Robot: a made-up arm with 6 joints. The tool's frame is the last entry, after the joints.
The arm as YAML. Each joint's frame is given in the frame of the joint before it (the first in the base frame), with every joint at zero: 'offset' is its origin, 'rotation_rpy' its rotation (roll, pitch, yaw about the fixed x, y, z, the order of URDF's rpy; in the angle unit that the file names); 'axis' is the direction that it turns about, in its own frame. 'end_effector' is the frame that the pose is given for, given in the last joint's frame.
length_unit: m
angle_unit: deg
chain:
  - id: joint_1
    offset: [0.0, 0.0, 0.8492]
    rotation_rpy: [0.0, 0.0, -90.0]
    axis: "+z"
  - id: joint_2
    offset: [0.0, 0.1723, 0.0]
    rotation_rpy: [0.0, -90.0, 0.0]
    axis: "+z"
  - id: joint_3
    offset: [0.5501, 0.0, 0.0]
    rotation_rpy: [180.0, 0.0, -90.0]
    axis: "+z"
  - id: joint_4
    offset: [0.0, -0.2, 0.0]
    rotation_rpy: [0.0, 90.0, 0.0]
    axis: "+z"
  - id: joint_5
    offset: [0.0, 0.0, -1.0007]
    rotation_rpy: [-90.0, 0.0, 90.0]
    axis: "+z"
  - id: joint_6
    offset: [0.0, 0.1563, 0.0]
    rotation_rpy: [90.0, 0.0, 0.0]
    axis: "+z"
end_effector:
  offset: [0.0, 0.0, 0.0]
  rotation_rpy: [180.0, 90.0, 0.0]
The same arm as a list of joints. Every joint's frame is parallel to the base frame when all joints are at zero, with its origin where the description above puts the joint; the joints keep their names.
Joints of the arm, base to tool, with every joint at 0 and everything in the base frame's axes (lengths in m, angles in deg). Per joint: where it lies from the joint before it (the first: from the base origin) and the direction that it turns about. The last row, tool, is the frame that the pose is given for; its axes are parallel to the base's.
joint_1: xyz 0.0000 0.0000 0.8492 axis 0 0 1
joint_2: xyz 0.1723 0.0000 0.0000 axis 0 1 0
joint_3: xyz 0.0000 0.0000 0.5501 axis 0 -1 0
joint_4: xyz 0.0000 0.0000 0.2000 axis -1 0 0
joint_5: xyz 1.0007 0.0000 0.0000 axis 0 -1 0
joint_6: xyz 0.1563 0.0000 0.0000 axis -1 0 0
tool: xyz 0.0000 0.0000 0.0000

